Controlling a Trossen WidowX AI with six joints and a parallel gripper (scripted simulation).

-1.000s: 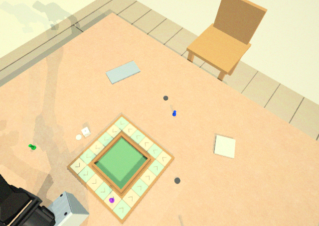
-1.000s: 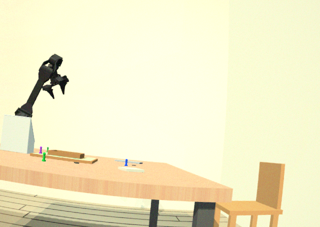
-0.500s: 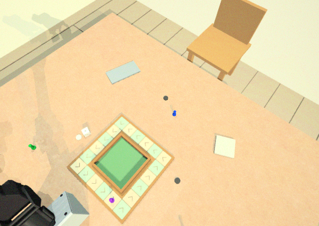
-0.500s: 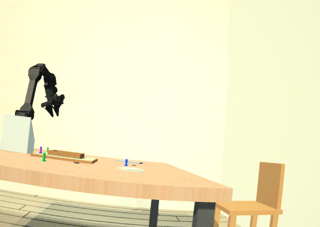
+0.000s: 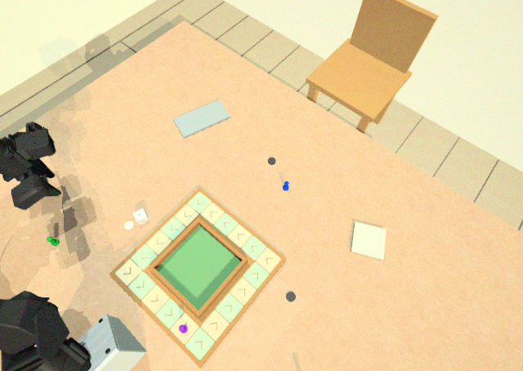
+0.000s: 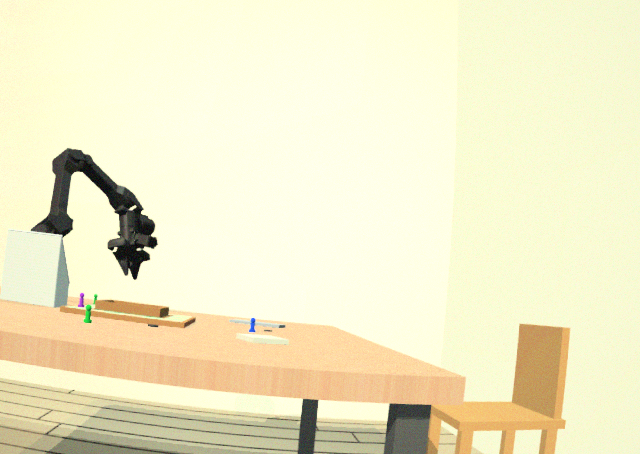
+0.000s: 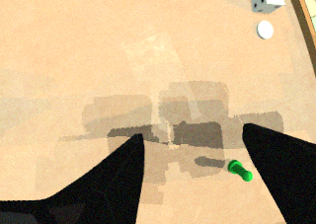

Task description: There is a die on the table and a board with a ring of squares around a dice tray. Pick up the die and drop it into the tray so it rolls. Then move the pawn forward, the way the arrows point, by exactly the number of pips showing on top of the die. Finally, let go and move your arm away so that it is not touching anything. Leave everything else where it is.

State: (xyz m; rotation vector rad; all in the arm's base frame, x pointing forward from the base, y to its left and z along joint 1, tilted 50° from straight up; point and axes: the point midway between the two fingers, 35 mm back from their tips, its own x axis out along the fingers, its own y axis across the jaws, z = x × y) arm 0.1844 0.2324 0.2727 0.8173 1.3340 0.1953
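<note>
Right now my gripper tip is 8 cm short of the white die, 16 cm to the left of it and 8 cm above it. From my gripper tip the other things lie so: grey-blue card 39 cm ahead, 6 cm to the right, 9 cm below; then green dice tray 8 cm ahead, 35 cm to the right, 9 cm below; then white disc 4 cm ahead, 15 cm to the right, 9 cm below.
</note>
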